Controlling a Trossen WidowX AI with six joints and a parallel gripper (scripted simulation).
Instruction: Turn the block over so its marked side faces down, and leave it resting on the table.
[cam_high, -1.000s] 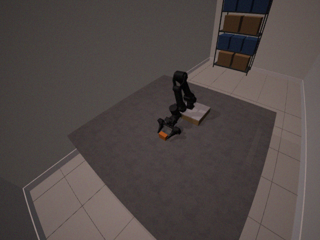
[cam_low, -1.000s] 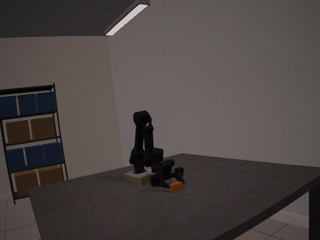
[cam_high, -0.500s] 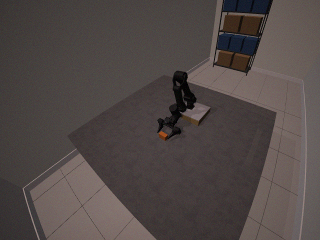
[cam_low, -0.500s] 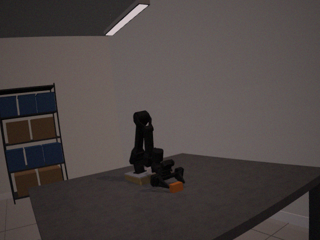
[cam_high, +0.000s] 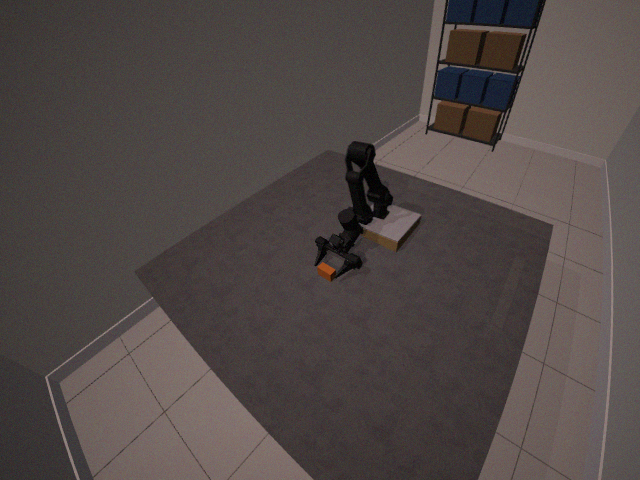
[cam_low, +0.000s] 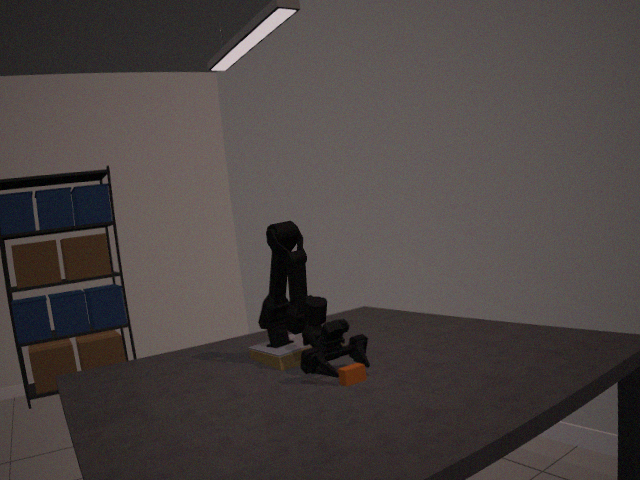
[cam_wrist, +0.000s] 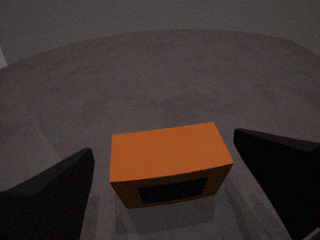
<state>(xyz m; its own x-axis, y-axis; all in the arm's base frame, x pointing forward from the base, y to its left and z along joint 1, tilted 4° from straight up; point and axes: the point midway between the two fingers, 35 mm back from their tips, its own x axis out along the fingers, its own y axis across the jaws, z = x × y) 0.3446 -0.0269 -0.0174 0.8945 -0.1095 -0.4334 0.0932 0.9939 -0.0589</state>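
The orange block lies 20 mm behind my gripper tip and 10 mm below it.
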